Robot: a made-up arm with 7 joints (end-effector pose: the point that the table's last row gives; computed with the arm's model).
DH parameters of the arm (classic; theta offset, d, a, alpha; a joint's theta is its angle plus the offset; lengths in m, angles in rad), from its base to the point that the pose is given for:
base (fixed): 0 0 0 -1.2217
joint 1: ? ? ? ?
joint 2: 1.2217 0 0 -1.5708
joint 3: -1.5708 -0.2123 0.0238 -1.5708
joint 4: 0 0 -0.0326 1.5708
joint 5: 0 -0.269 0 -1.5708
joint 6: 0 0 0 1.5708
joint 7: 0 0 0 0
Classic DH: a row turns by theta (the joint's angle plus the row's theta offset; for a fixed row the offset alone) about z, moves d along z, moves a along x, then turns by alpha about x.
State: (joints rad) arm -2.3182 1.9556 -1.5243 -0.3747 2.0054 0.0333 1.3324
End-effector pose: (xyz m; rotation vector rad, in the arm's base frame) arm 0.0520 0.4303 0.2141 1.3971 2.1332 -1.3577
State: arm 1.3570 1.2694 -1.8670 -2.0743 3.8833 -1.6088 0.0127
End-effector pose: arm -0.2874 -0.0735 -0.0057 2.1713 1.2562 0.6343
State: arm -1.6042 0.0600 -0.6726 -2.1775 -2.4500 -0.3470 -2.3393
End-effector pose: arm 0.0285 -0.2416 0.1324 -1.8719 -1.2633 -1.5079
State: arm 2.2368 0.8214 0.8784 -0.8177 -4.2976 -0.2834 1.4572
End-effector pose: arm -0.3177 0.2765 0.1954 1.3396 -2.1270 1.6869
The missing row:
joint 1: 1.5708 0 0 1.5708
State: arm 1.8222 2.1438 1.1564 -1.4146 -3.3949 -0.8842 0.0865
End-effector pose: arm 0.2790 0.2730 -0.1027 0.0780 -1.7485 1.1608
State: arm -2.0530 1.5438 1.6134 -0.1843 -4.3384 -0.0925 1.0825
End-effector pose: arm 0.1241 0.4145 0.2179 1.8537 -0.5453 0.0305
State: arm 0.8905 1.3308 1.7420 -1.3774 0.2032 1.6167 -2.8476
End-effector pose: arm 0.0213 0.3491 0.2111 0.5193 1.2125 -1.2807
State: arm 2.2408 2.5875 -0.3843 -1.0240 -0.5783 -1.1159 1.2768
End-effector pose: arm -0.0064 0.4260 -0.1373 -0.6711 1.6396 -0.7031
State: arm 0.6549 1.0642 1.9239 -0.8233 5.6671 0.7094 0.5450
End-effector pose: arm -0.1727 0.4289 0.0370 1.7544 -0.4374 1.6207
